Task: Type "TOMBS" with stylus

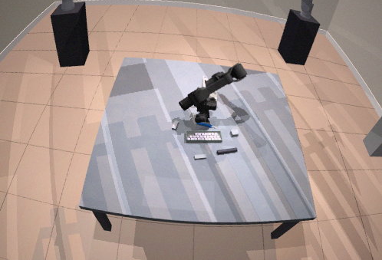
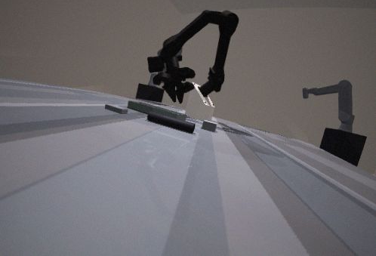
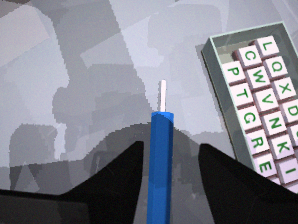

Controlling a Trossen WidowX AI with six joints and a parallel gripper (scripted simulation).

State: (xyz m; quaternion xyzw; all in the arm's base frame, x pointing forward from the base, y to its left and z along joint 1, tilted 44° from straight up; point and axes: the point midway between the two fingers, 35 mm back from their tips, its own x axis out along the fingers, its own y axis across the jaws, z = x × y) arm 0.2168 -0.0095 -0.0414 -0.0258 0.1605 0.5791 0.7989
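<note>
My gripper tip is now 10 mm to the right of the blue stylus and 50 mm above it. Round my gripper tip: small grey cube: 70 mm ahead, 160 mm to the left, 50 mm below; dark bar: 200 mm ahead, 90 mm to the left, 50 mm below.
</note>
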